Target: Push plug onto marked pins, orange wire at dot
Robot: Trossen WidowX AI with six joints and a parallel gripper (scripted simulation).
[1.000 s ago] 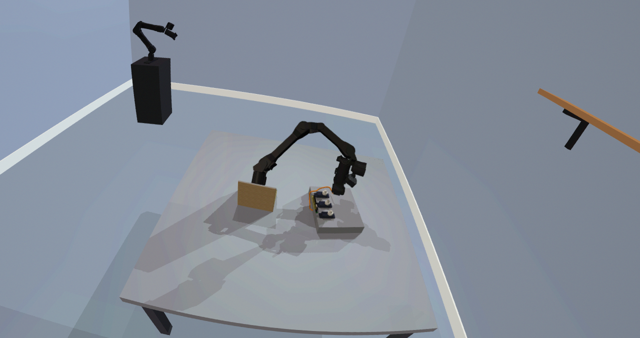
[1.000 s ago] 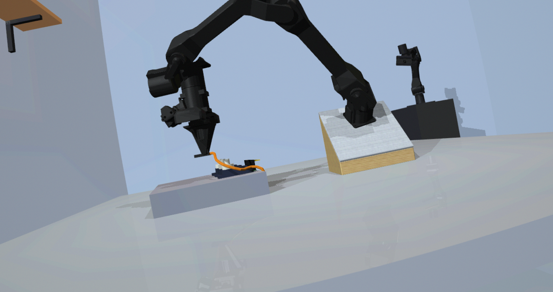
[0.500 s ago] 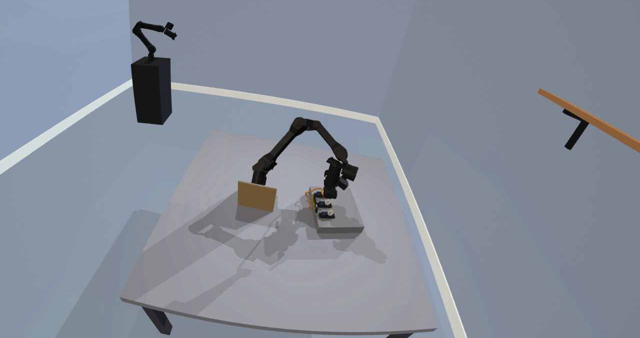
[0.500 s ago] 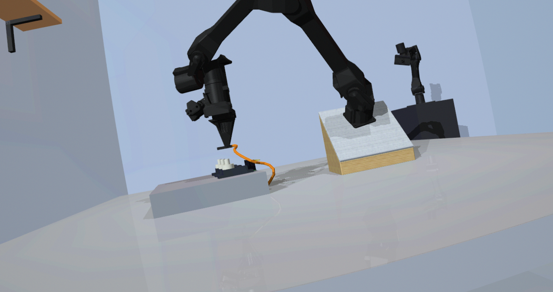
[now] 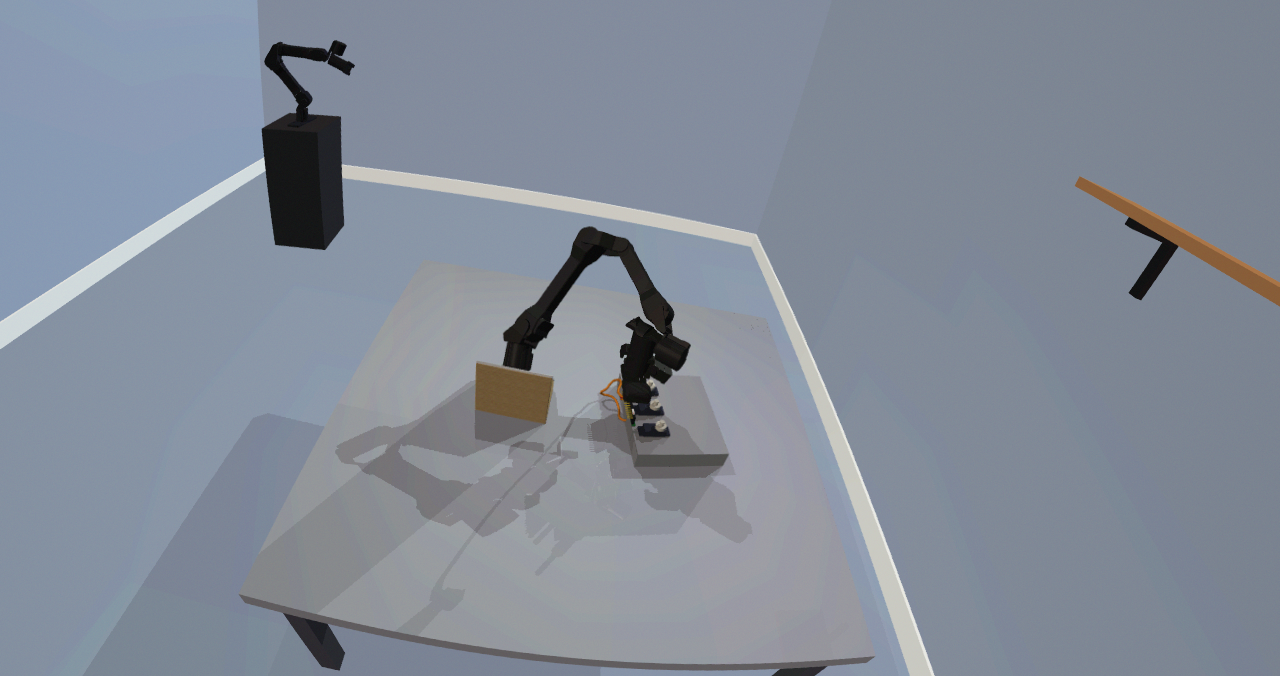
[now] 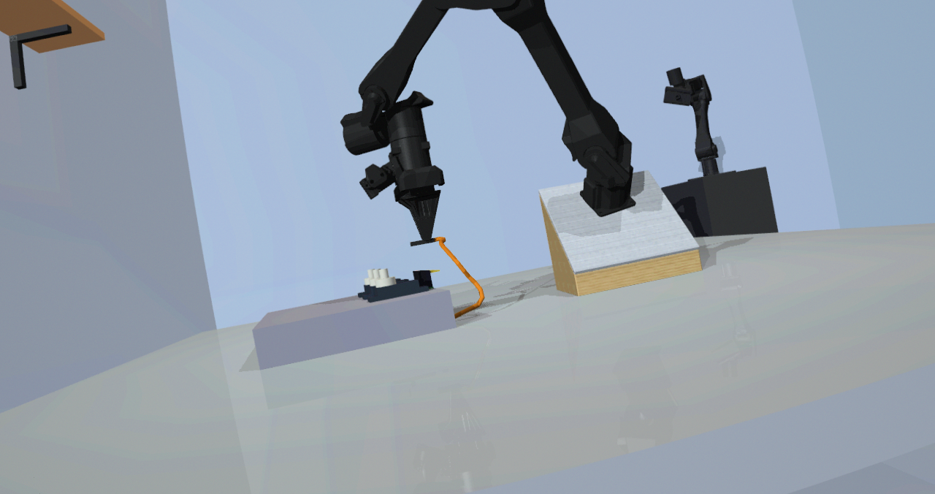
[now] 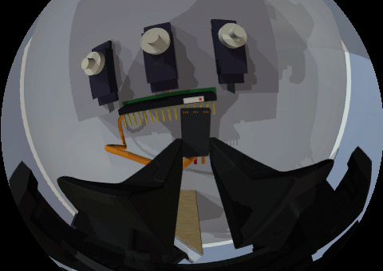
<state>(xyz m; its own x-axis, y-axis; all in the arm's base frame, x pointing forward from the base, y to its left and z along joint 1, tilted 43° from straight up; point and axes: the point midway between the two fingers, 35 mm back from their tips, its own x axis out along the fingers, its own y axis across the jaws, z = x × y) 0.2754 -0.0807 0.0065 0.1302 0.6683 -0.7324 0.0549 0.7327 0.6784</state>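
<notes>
My gripper tip is now 2 cm short of the white band and 4 cm above it. Round my gripper tip: grey holder 18 cm ahead, 3 cm to the left, 9 cm below; red dot 2 cm ahead, 1 cm to the right, 4 cm below.
</notes>
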